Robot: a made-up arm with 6 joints. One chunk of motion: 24 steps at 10 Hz.
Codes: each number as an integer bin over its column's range. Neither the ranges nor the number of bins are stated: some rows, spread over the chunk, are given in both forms.
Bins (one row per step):
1: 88 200 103 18 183 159
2: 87 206 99 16 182 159
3: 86 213 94 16 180 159
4: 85 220 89 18 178 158
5: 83 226 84 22 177 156
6: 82 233 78 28 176 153
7: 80 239 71 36 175 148
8: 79 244 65 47 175 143
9: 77 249 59 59 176 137
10: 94 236 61 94 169 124
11: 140 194 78 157 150 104
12: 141 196 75 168 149 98
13: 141 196 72 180 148 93
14: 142 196 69 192 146 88
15: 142 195 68 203 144 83
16: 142 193 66 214 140 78
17: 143 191 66 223 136 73
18: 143 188 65 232 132 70
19: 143 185 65 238 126 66
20: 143 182 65 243 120 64
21: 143 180 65 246 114 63
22: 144 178 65 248 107 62
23: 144 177 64 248 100 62
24: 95 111 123 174 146 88
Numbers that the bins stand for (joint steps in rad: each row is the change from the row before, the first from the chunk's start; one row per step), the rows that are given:
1: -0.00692 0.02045 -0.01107 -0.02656 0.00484 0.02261
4: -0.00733 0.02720 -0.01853 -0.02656 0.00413 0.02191
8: -0.00816 0.03529 -0.03133 -0.01781 0.00371 0.01138
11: 0.00022 0.01843 -0.02440 0.01541 0.00018 -0.01600
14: 0.00049 0.01910 -0.02920 0.02598 -0.00039 -0.02723
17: 0.00063 0.01742 -0.03080 0.03534 -0.00180 -0.03776
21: 0.00063 0.01371 -0.03133 0.04228 -0.00491 -0.04478
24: -0.00596 -0.00956 -0.00040 0.02054 -0.00039 -0.02723
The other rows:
2: -0.00706 0.02247 -0.01320 -0.02717 0.00469 0.02261
3: -0.00720 0.02484 -0.01587 -0.02717 0.00441 0.02261
5: -0.00761 0.02922 -0.02120 -0.02536 0.00399 0.02051
6: -0.00775 0.03158 -0.02440 -0.02355 0.00385 0.01840
7: -0.00802 0.03360 -0.02813 -0.02113 0.00371 0.01489
9: -0.00843 0.03698 -0.03453 -0.01418 0.00385 0.00717
10: -0.00610 0.03259 -0.03347 -0.00362 0.00286 -0.00196
12: 0.00035 0.01910 -0.02600 0.01873 0.00004 -0.02021
13: 0.00035 0.01910 -0.02760 0.02235 -0.00011 -0.02372
15: 0.00049 0.01876 -0.02973 0.02930 -0.00067 -0.03074
16: 0.00049 0.01809 -0.03080 0.03262 -0.00124 -0.03425
18: 0.00063 0.01640 -0.03133 0.03805 -0.00236 -0.03986
19: 0.00063 0.01539 -0.03133 0.03987 -0.00321 -0.04267
20: 0.00063 0.01438 -0.03133 0.04138 -0.00406 -0.04407
22: 0.00076 0.01303 -0.03133 0.04289 -0.00589 -0.04548
23: 0.00076 0.01269 -0.03187 0.04289 -0.00688 -0.04548

